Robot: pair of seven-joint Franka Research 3 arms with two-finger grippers.
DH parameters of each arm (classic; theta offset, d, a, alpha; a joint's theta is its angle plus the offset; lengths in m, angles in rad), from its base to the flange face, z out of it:
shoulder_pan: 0 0.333 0 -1.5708
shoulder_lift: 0 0 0 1.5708
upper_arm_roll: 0 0.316 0.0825 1.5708
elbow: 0 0 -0.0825 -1.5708
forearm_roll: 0 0.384 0 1.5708
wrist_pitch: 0 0 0.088 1.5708
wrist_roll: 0 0.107 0 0
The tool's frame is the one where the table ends.
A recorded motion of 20 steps. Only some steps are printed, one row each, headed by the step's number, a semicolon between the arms.
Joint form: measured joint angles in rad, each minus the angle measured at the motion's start. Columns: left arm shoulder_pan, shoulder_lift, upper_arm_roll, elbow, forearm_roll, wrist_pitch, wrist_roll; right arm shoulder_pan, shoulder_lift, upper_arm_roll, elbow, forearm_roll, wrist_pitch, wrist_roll.
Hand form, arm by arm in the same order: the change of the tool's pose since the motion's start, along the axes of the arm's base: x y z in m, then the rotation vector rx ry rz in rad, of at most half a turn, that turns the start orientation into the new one. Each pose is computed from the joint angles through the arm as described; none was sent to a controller.
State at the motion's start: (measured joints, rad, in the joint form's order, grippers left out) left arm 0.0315 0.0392 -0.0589 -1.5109 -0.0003 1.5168 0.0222; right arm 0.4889 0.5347 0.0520 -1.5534 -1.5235 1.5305 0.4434
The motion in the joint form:
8: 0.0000 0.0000 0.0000 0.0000 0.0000 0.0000 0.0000; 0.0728 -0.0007 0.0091 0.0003 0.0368 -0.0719 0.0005
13: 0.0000 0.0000 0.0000 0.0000 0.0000 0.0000 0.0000; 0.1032 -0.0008 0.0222 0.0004 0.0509 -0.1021 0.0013
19: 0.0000 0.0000 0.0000 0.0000 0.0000 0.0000 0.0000; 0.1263 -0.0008 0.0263 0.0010 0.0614 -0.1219 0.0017
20: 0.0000 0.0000 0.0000 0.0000 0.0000 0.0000 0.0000; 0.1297 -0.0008 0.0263 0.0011 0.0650 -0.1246 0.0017
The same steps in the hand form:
8: 0.0000 0.0000 0.0000 0.0000 0.0000 0.0000; -0.0264 0.0406 0.0001 -0.0019 0.0051 0.0002
13: 0.0000 0.0000 0.0000 0.0000 0.0000 0.0000; -0.0406 0.0615 -0.0002 -0.0002 0.0094 0.0088
19: 0.0000 0.0000 0.0000 0.0000 0.0000 0.0000; -0.0502 0.0746 -0.0002 -0.0002 0.0117 0.0132
20: 0.0000 0.0000 0.0000 0.0000 0.0000 0.0000; -0.0516 0.0762 -0.0004 0.0010 0.0132 0.0125

